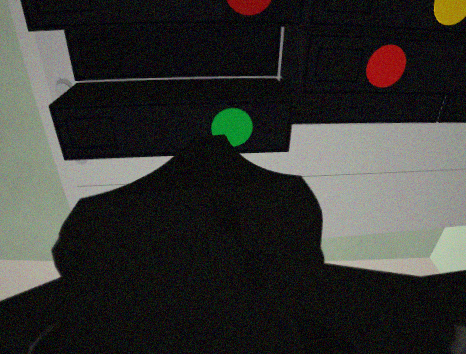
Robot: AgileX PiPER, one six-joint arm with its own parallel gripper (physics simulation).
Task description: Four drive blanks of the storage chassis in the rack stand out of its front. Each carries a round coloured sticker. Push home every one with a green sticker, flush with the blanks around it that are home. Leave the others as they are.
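A black drive blank with a green sticker (235, 122) is at the lower left of the chassis. It stands out of the front, and its top face shows. My gripper (212, 157) is a black silhouette with its fingertips together, shut and empty. The tips cover the lower left edge of the green sticker; whether they touch the blank cannot be told. A blank with a red sticker (249, 5) is above and stands out too. Another red sticker (386, 65) is on a blank at the right, and a yellow sticker (450, 10) is at the top right corner. How far those two stand out is unclear.
A dark blank front (175, 52) sits set back between the two left blanks, with a pale edge line. A light grey panel (380, 150) lies below the blanks. The pale rack side (45, 100) runs down the left. A pale green block (452, 247) shows at the lower right.
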